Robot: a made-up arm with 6 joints.
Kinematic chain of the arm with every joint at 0, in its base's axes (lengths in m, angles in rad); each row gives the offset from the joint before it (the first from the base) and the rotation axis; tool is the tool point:
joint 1: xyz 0 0 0.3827 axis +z
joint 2: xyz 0 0 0 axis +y
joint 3: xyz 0 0 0.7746 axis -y
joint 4: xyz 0 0 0 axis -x
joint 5: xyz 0.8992 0 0 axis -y
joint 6: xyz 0 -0.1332 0 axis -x
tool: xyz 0 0 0
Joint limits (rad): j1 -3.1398..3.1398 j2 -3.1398..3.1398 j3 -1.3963..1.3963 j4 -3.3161..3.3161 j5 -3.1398..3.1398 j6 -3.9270..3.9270
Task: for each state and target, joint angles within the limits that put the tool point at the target. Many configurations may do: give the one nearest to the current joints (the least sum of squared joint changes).
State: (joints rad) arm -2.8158 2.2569 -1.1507 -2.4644 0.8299 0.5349
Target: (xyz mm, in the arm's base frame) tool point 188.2 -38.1 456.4
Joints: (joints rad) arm -2.7647 2.8356 -1.3336 -2.4751 0.8299 0.5349
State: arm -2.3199 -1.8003 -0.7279 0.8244 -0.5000 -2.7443
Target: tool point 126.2 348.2 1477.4
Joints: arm -2.1588 -1.2178 -0.1754 0.8476 -0.5000 -2.7443
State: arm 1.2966 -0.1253 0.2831 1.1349 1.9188 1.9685
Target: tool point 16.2 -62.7 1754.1
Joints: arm 1.2144 -0.7147 0.1907 1.2889 1.9188 1.9685
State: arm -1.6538 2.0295 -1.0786 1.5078 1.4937 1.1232
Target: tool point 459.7 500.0 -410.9
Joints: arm -2.3027 2.8425 -0.3871 1.6296 1.4937 1.1232
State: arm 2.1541 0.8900 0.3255 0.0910 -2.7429 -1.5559
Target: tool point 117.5 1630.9 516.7
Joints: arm 1.5787 1.2561 1.1082 0.2043 -2.7429 -1.5559
